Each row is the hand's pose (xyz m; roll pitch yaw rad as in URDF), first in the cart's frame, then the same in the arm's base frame.
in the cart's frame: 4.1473 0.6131 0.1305 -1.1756 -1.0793 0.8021
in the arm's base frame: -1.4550 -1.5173 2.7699 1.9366 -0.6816 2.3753
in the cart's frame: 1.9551 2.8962 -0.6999 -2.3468 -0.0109 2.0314
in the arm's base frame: 1.3729 0.1288 2.8001 2.5649 -0.3601 0.7297
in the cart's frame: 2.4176 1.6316 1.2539 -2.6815 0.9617 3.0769
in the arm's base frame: -0.9158 0.7095 2.5651 1.5494 0.5336 -0.2378
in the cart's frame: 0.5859 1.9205 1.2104 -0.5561 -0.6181 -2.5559
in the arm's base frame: 0.0610 1.9122 1.5453 -0.8746 0.7313 2.0982
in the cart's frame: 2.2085 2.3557 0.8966 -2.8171 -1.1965 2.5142
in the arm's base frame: -0.1603 0.8689 2.8807 2.0746 -0.1341 1.9861
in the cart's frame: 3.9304 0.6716 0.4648 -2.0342 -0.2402 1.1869
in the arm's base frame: -1.5622 -1.1310 2.7308 2.5782 -1.2142 0.9684
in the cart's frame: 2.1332 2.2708 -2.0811 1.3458 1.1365 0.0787
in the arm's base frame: 1.9007 -1.1748 2.2063 2.0838 -0.1321 -1.0729
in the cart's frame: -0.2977 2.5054 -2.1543 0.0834 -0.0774 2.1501
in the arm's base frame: 3.1221 0.3535 0.7426 -1.3107 -0.2559 0.8214
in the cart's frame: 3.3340 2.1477 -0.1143 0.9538 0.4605 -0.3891
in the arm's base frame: -0.0540 -0.5987 3.2892 2.1884 -0.2247 -1.8181
